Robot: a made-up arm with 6 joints. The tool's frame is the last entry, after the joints. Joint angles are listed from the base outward. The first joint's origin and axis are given. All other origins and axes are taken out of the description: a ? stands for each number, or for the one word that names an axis. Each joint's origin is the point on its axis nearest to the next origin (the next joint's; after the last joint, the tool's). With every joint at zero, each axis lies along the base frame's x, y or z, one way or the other. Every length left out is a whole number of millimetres.
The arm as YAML. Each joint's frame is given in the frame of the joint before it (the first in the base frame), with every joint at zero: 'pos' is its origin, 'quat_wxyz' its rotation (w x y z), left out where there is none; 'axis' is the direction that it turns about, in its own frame. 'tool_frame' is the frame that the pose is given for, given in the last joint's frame.
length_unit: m
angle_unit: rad
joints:
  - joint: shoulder
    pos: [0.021, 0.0, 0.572]
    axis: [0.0, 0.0, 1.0]
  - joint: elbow
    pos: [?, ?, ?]
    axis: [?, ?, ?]
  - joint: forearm
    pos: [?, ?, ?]
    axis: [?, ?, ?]
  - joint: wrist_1
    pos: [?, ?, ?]
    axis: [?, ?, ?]
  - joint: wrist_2
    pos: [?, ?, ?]
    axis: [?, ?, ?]
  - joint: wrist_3
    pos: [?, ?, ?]
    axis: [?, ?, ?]
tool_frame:
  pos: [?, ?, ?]
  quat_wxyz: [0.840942, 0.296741, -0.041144, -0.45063]
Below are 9 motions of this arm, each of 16 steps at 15 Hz.
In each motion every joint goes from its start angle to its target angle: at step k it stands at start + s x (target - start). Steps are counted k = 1, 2, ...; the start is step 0. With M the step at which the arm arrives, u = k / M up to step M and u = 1 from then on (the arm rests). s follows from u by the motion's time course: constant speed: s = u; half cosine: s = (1 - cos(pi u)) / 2; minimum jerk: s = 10 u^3 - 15 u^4 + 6 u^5.
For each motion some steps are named. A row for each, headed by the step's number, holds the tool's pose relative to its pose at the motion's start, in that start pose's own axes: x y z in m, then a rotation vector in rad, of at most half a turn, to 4 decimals.
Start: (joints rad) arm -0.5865 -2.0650 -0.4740 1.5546 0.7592 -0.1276
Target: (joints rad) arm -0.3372 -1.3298 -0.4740 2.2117 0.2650 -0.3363
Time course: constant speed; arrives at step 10
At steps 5, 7, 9, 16:
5: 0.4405 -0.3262 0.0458 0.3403 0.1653 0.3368
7: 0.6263 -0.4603 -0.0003 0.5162 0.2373 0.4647
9: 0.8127 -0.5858 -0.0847 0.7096 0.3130 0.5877
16: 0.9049 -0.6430 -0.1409 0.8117 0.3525 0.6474

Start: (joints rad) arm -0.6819 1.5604 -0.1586 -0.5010 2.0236 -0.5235
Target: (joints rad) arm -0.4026 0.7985 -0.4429 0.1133 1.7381 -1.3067
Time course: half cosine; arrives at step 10
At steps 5, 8, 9, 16:
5: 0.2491 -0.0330 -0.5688 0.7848 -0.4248 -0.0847
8: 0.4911 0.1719 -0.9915 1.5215 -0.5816 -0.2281
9: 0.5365 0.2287 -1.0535 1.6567 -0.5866 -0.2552
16: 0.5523 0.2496 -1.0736 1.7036 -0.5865 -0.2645

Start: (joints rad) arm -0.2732 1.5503 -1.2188 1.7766 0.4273 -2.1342
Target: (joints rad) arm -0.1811 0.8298 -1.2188 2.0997 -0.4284 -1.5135
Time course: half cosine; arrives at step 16
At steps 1, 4, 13, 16:
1: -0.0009 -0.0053 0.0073 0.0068 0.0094 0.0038
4: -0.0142 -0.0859 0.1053 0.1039 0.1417 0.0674
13: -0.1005 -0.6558 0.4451 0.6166 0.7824 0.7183
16: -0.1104 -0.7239 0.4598 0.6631 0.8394 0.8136

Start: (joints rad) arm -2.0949 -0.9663 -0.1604 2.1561 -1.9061 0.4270
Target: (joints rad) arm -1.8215 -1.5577 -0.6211 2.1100 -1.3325 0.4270
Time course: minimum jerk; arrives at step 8
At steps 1, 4, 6, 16:
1: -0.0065 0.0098 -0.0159 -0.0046 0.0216 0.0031
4: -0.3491 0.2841 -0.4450 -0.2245 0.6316 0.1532
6: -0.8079 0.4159 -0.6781 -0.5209 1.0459 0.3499
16: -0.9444 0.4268 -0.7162 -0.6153 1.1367 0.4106

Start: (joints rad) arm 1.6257 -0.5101 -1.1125 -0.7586 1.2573 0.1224
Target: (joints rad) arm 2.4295 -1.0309 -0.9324 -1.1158 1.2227 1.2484
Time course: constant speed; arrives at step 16
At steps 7, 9, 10, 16:
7: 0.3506 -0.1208 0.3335 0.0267 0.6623 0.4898
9: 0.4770 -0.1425 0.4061 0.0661 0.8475 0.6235
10: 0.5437 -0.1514 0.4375 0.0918 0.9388 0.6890
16: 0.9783 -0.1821 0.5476 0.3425 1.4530 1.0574

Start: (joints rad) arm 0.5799 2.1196 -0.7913 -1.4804 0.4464 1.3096
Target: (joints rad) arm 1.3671 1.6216 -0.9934 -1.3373 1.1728 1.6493
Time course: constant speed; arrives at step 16
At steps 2, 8, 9, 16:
2: -0.1383 -0.0808 -0.0441 0.0139 0.0435 0.1204
8: -0.4603 -0.3928 -0.2128 -0.0323 0.2186 0.4936
9: -0.4984 -0.4526 -0.2427 -0.0530 0.2542 0.5544
16: -0.6346 -0.8980 -0.4263 -0.2984 0.5500 0.9309

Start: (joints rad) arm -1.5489 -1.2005 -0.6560 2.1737 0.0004 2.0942
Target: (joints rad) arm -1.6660 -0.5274 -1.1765 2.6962 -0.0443 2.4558
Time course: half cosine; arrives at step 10
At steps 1, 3, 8, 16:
1: -0.0101 -0.0045 -0.0047 -0.0036 0.0082 0.0211
3: -0.0828 -0.0401 -0.0423 -0.0327 0.0676 0.1776
8: -0.3092 -0.2058 -0.2249 -0.1906 0.2704 0.7728
16: -0.3325 -0.2309 -0.2533 -0.2184 0.2955 0.8526

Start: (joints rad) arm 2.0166 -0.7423 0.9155 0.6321 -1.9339 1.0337
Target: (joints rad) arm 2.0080 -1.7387 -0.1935 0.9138 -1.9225 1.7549
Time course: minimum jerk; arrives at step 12
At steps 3, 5, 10, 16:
3: -0.0577 0.2029 0.0877 0.0088 -0.0467 0.2608
5: -0.3565 0.6176 0.2682 -0.0185 -0.1567 0.8783
10: -1.6677 0.8311 0.3833 -0.4161 -0.5128 2.4147
16: -1.7407 0.7997 0.3722 -0.4556 -0.5405 2.4980

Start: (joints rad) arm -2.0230 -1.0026 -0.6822 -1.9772 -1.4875 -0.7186
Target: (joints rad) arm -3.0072 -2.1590 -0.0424 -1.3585 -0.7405 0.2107
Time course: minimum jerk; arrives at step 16
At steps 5, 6, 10, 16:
5: 0.2473 0.1290 0.1548 -0.0080 0.1563 -0.0526
6: 0.3870 0.1687 0.2461 0.0026 0.2579 -0.0700
10: 1.0585 0.0714 0.6574 0.2136 0.8423 0.0028
16: 1.4149 -0.1819 0.8035 0.4725 1.2095 0.2095

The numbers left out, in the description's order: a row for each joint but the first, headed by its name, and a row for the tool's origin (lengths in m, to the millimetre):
elbow: xyz -0.021 0.04 0.0, axis 0.0 1.0 0.0
forearm: xyz -0.027 0.0 0.464, axis 0.0 1.0 0.0
wrist_1: xyz 0.0 0.0 0.896, axis 0.0 0.0 1.0
wrist_2: xyz -0.023 0.024 0.0, axis 0.0 1.0 0.0
wrist_3: xyz 0.011 0.0 0.181, axis 0.0 0.0 1.0
tool: xyz 0.011 -0.021 0.0

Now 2 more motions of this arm.
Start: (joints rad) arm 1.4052 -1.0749 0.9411 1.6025 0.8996 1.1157
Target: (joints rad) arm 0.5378 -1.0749 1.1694 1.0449 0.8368 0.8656
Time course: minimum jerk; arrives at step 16
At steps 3, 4, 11, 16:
3: 0.0067 -0.0108 0.0317 0.0685 -0.0260 -0.0231
4: 0.0134 -0.0249 0.0660 0.1453 -0.0549 -0.0498
11: 0.0261 -0.3320 0.3494 1.1574 -0.3779 -0.4497
16: 0.0113 -0.4210 0.3653 1.4154 -0.4380 -0.5582

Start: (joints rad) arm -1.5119 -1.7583 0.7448 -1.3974 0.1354 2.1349
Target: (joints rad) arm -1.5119 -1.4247 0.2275 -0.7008 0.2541 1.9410
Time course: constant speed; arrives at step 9
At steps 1, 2, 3, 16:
1: -0.0110 0.0062 0.0077 -0.0002 0.0281 0.0521
2: -0.0212 0.0122 0.0146 -0.0023 0.0568 0.1035
3: -0.0307 0.0179 0.0209 -0.0064 0.0861 0.1540
16: -0.0747 0.0460 0.0414 -0.0745 0.2701 0.4378

